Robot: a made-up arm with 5 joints.
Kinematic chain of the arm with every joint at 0, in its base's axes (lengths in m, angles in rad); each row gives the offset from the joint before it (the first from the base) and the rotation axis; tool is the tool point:
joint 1: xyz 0 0 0.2 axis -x
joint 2: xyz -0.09 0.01 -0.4 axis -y
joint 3: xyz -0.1 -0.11 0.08 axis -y
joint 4: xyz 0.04 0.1 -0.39 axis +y
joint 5: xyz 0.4 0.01 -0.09 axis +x
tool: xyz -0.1 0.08 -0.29
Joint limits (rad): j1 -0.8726..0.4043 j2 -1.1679..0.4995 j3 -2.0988..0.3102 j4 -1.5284..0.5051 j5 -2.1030..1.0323
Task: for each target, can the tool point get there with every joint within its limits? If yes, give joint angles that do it. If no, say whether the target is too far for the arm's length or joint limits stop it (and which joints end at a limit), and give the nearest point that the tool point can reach.
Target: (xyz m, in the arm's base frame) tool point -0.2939 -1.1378 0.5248
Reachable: no: joint limits stop it (at a limit: joint 1, joint 3, joint 4) | nearest point -0.2211 -0.5306 0.4263 | short by 0.619 m
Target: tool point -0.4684 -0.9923 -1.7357
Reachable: no: too far | nearest point -0.3390 -0.5249 -0.9358 | short by 0.935 m
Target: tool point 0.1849 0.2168 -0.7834
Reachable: yes | joints -0.3253 0.1477 -0.2523 -0.3734 -0.6753
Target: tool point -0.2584 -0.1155 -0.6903
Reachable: yes | joints -0.2007 -0.1834 -0.6667 -0.2161 -1.8040
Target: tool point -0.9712 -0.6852 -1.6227
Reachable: no: too far | nearest point -0.5996 -0.4134 -0.8996 | short by 0.857 m
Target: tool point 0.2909 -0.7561 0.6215
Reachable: no: joint limits stop it (at a limit: joint 1, joint 2, joint 3, joint 4) | nearest point -0.0638 -0.5001 0.5387 | short by 0.445 m
